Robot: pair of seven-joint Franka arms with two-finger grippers.
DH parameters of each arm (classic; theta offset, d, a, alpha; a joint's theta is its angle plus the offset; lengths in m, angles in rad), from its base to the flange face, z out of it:
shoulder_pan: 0 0.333 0 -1.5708
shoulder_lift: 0 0 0 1.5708
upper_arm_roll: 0 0.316 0.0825 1.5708
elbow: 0 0 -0.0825 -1.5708
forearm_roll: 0 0.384 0 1.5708
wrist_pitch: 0 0 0.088 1.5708
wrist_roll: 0 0.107 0 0
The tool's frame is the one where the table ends.
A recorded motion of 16 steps. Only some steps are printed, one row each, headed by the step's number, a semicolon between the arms.
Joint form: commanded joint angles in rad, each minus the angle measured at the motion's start. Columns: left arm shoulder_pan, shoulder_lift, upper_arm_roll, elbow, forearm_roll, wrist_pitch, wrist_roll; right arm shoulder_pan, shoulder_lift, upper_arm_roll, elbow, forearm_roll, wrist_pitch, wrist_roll.
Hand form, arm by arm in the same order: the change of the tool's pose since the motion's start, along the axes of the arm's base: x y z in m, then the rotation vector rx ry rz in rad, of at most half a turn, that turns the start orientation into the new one. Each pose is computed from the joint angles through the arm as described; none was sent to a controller.
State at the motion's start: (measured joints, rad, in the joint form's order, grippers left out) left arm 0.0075 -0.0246 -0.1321 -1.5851 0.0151 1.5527 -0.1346; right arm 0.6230 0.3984 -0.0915 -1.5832 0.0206 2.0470 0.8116
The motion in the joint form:
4: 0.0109 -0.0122 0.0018 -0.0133 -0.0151 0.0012 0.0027; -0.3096 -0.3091 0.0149 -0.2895 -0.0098 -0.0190 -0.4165
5: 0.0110 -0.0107 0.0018 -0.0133 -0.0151 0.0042 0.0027; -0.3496 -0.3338 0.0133 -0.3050 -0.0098 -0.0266 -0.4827
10: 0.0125 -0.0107 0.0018 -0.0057 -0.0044 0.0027 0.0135; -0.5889 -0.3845 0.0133 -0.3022 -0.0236 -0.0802 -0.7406
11: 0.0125 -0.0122 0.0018 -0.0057 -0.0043 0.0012 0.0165; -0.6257 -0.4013 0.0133 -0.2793 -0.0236 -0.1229 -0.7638
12: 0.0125 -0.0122 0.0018 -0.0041 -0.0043 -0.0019 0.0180; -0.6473 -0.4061 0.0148 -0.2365 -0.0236 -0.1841 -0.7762
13: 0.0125 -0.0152 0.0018 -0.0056 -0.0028 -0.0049 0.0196; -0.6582 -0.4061 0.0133 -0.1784 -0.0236 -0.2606 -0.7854
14: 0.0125 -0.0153 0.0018 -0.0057 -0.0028 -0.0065 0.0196; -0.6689 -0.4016 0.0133 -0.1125 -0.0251 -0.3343 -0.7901
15: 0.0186 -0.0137 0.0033 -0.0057 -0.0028 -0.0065 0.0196; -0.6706 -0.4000 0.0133 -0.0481 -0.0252 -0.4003 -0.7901
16: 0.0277 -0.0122 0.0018 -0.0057 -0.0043 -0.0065 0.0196; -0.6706 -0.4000 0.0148 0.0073 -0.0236 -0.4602 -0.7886
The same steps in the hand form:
4: -0.0031 0.0052 0.0004 -0.0135 0.0016 0.0099; -0.0055 -0.2109 0.0550 -0.0090 0.0002 0.1181
5: -0.0024 0.0053 -0.0001 -0.0139 0.0002 0.0100; -0.0068 -0.2366 0.0613 -0.0113 -0.0020 0.1425
10: -0.0022 0.0072 0.0033 -0.0040 -0.0070 0.0007; -0.0088 -0.3766 0.0868 -0.0376 -0.0021 0.1654
11: -0.0028 0.0072 0.0040 -0.0037 -0.0069 -0.0023; -0.0142 -0.3975 0.1034 -0.0374 0.0013 0.1516
12: -0.0031 0.0073 0.0045 -0.0035 -0.0054 -0.0037; -0.0171 -0.4088 0.1212 -0.0355 0.0149 0.1440
13: -0.0043 0.0074 0.0051 -0.0015 -0.0041 -0.0052; -0.0198 -0.4156 0.1423 -0.0326 0.0332 0.1409
14: -0.0045 0.0075 0.0050 -0.0013 -0.0025 -0.0052; -0.0218 -0.4215 0.1649 -0.0321 0.0458 0.1351
15: -0.0036 0.0116 0.0041 -0.0014 -0.0009 0.0024; -0.0247 -0.4221 0.1889 -0.0317 0.0490 0.1331
16: -0.0027 0.0155 0.0033 -0.0029 0.0007 0.0100; -0.0289 -0.4206 0.2099 -0.0293 0.0531 0.1330

